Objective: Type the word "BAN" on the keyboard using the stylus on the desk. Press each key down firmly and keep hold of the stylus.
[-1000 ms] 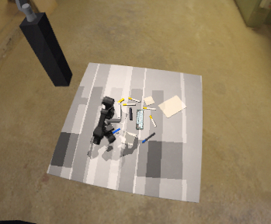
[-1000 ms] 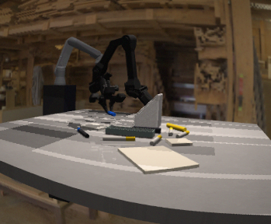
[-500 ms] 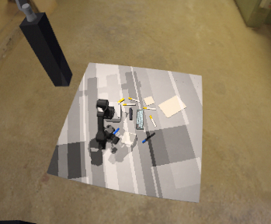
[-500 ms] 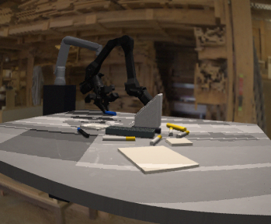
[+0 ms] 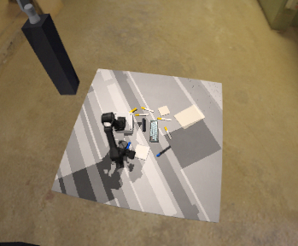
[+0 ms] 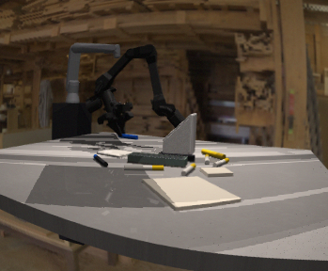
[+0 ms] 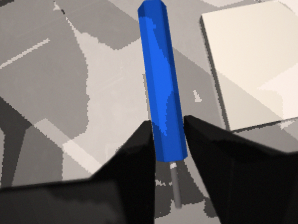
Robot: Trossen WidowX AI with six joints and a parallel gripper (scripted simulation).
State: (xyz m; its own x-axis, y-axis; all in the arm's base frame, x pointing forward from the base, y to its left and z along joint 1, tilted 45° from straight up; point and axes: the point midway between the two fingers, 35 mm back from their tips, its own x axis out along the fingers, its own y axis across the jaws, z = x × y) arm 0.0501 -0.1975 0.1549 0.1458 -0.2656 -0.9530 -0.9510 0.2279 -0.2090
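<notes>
My gripper tip is now 11 cm short of the white note, 1 cm to the right of it and 5 cm above it. From my gripper tip the other things lie so: beige pad (51 cm ahead, 35 cm to the left, 5 cm below); then blue stylus (1 cm to the right); then blue-tipped black pen (27 cm ahead, 1 cm to the left, 5 cm below).
</notes>
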